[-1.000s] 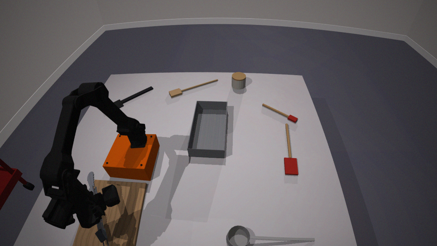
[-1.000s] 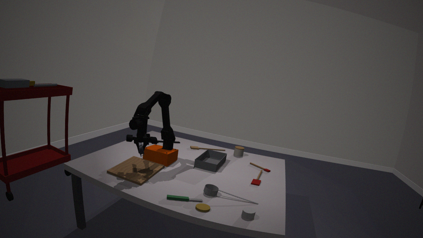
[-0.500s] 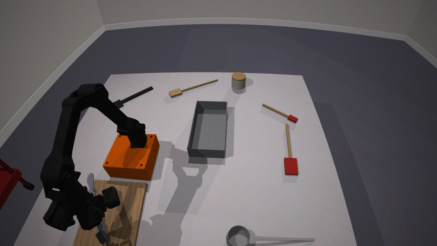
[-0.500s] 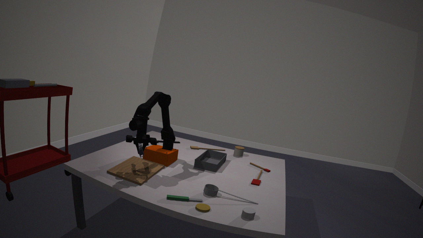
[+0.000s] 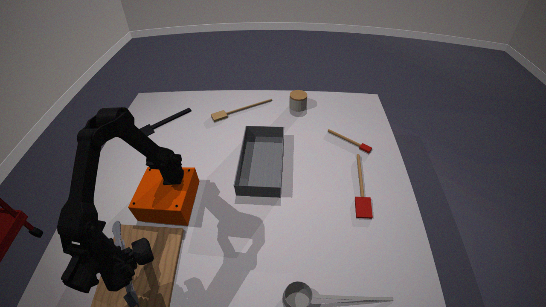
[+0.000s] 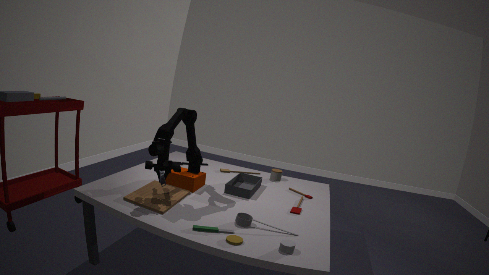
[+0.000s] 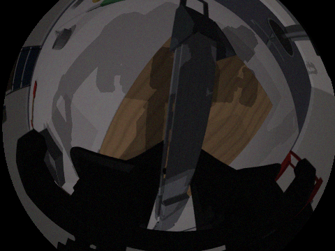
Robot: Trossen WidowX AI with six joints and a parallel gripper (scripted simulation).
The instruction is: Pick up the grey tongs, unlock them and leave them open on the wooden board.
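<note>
Now: gripper tip 90 mm above the wooden board, 30 mm past it and 20 mm to the right of it. Round my gripper tip: black spatula 730 mm to the left, 110 mm behind, 90 mm below; roasting tin 460 mm to the left, 370 mm ahead, 70 mm below; green-handled knife 340 mm ahead, 190 mm to the right, 90 mm below.
</note>
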